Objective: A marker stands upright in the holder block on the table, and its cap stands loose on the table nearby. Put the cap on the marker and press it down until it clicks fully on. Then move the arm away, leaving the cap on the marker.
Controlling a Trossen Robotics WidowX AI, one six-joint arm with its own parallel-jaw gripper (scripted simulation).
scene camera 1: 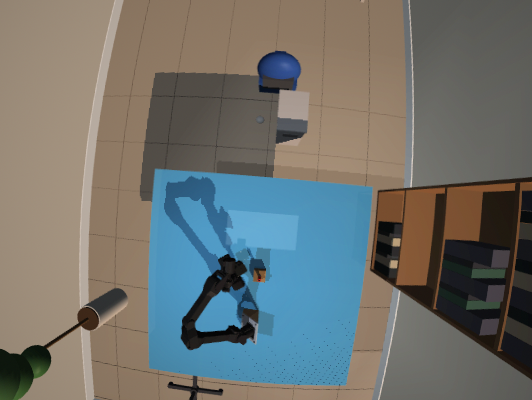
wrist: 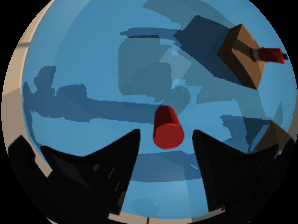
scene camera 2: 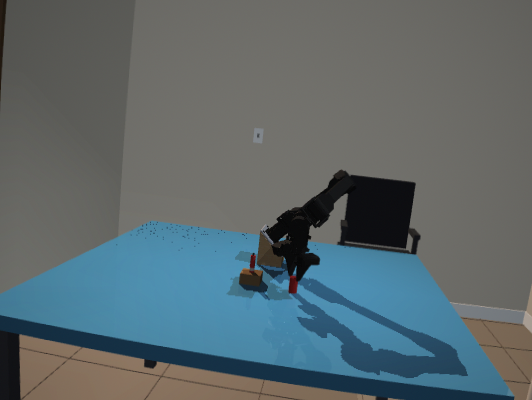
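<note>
My gripper (scene camera 2: 294,278) (wrist: 167,134) is visible. Also visible: a red cap (wrist: 167,134) and a wooden holder block (wrist: 228,58).
</note>
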